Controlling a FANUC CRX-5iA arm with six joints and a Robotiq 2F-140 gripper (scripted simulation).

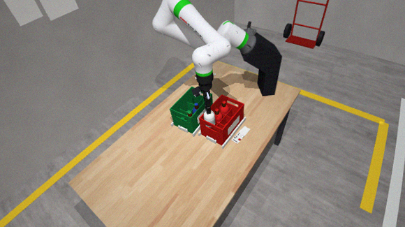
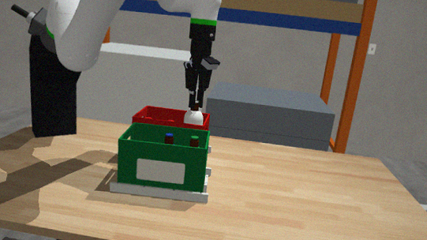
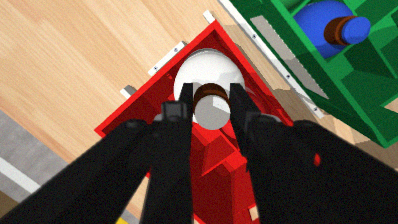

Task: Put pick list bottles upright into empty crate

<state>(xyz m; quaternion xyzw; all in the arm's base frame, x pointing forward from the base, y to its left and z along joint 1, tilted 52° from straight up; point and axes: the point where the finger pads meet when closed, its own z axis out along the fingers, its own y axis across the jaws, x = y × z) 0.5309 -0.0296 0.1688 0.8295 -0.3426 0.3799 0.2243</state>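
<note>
My gripper is now 80 mm above the white-capped bottle. Also, from my hand: blue-label bottle 100 mm behind, 130 mm to the right, 180 mm below; then red crate 80 mm behind, 70 mm to the left, 180 mm below; then red-capped bottle 170 mm behind, 50 mm to the left, 180 mm below.
</note>
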